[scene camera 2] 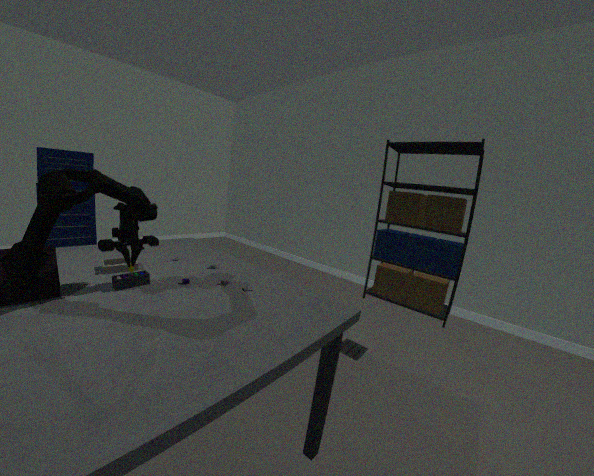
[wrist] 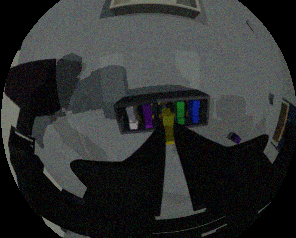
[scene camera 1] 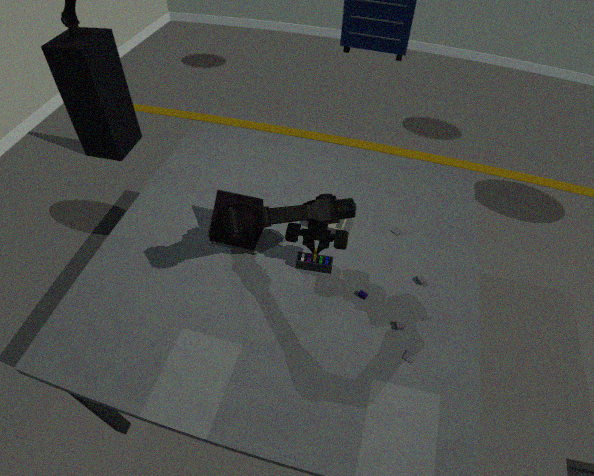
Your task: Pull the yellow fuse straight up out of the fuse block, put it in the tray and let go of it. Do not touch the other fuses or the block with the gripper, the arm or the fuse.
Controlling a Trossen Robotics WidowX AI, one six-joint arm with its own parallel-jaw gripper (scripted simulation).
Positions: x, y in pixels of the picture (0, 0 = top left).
My gripper shows in scene camera 2, in the wrist view and in scene camera 1 (315, 253). The same spot on my gripper: (scene camera 2: 137, 247) is (wrist: 207, 206).
